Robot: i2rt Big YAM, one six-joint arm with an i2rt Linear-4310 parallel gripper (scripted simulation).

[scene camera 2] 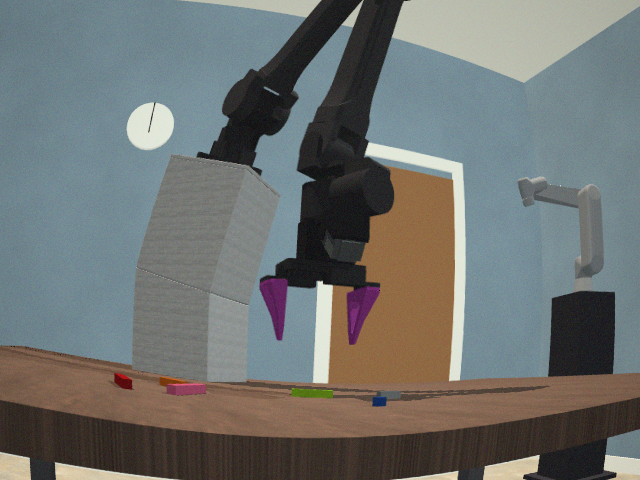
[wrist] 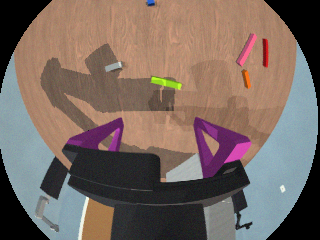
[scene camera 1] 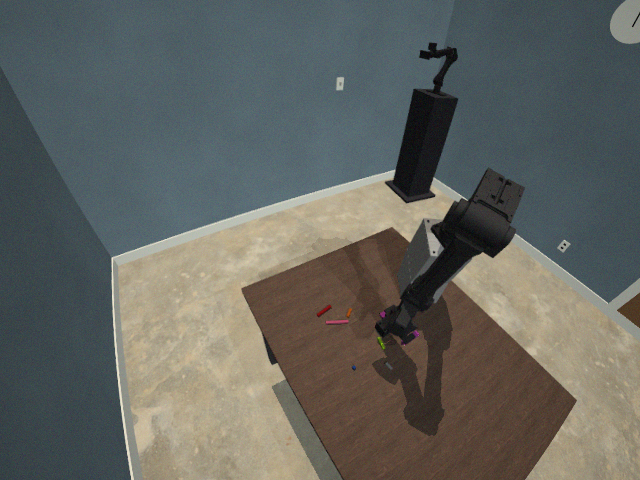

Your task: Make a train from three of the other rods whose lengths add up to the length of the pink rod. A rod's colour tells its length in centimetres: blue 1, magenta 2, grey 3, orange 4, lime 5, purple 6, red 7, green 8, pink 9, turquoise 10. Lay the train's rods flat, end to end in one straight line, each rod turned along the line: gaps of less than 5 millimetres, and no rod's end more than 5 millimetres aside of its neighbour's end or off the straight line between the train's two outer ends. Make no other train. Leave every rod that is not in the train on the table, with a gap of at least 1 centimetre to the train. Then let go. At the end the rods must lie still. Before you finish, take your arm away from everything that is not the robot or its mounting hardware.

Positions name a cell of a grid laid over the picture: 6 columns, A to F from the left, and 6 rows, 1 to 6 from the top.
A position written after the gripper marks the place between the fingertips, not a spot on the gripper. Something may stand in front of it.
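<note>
The robot's gripper (scene camera 2: C5) is visible, and the wrist view shows the gripper as well, at (wrist: C4).
</note>
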